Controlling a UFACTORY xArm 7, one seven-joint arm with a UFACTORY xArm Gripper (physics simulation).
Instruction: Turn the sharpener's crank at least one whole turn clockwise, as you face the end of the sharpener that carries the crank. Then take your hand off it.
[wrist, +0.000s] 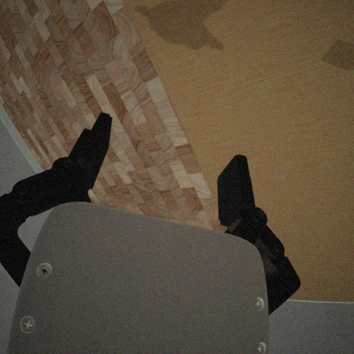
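My gripper (170, 148) is open, its two black fingers spread wide with nothing between them. It hangs over the right edge of a patterned wood-block surface, the left finger over that surface and the right finger over the plain tan table top. The sharpener and its crank do not show in the wrist view.
The wood-block surface (107, 65) runs from the upper left to the lower middle. The tan table top (280, 130) lies to the right, with dark shadows at the top. Grey floor (320, 327) shows beyond the edge at the lower right.
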